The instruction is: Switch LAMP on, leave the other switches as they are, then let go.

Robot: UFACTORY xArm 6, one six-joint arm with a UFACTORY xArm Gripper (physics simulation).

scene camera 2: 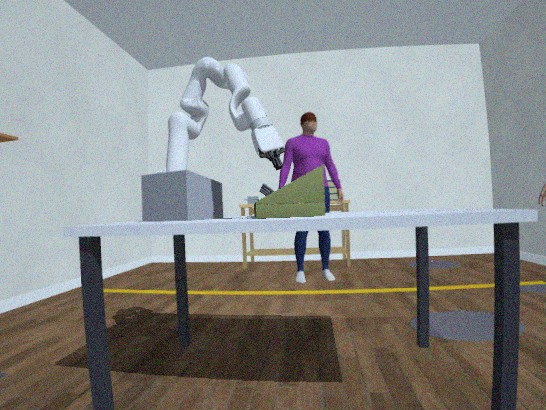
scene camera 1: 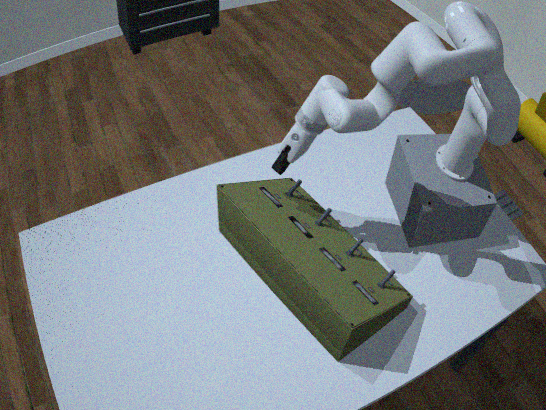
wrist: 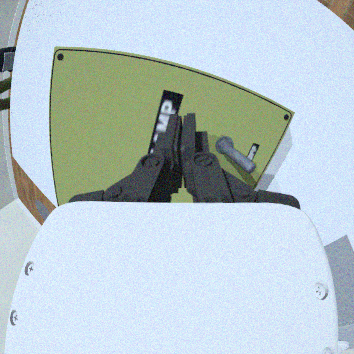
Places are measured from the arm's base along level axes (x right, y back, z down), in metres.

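Pixels of known places: gripper, fingertip midpoint: (scene camera 2: 279, 168) (scene camera 1: 277, 170) (wrist: 184, 132); arm's base at its link origin: (scene camera 2: 175, 178) (scene camera 1: 454, 162).
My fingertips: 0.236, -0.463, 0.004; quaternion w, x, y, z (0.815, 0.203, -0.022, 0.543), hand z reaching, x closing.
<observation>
For each thing: its top centre in the pictures, then the offset to it from my fingertips, as dx, dy, dz.
- LAMP label at its top centre: (wrist: 160, 130) (scene camera 1: 270, 195) -0.027, -0.035, +0.050
- LAMP lever at its top centre: (wrist: 235, 162) (scene camera 1: 295, 182) -0.021, +0.047, +0.051
A green sloped switch panel (scene camera 1: 280, 240) (scene camera 2: 302, 196) (wrist: 100, 115) stands on the table with a row of several grey levers along its low side. The LAMP label (wrist: 165, 117) is partly hidden behind my fingers in the wrist view; its first letters do not show. The LAMP lever (scene camera 1: 295, 188) (wrist: 237, 156) is at the panel's far end in scene camera 1 and leans toward the low edge. My gripper (scene camera 1: 279, 169) (scene camera 2: 278, 166) (wrist: 184, 132) is shut and empty. It hangs above the panel's far end, between label and lever in the wrist view, apart from the lever.
The other levers (scene camera 1: 324, 216) (scene camera 1: 355, 247) (scene camera 1: 387, 278) lean the same way. The grey base box (scene camera 1: 445, 212) (scene camera 2: 165, 197) carries the arm on the white table (scene camera 1: 150, 300) (scene camera 2: 450, 217). A person (scene camera 2: 309, 155) and a wooden bench (scene camera 2: 295, 252) are beyond the table.
</observation>
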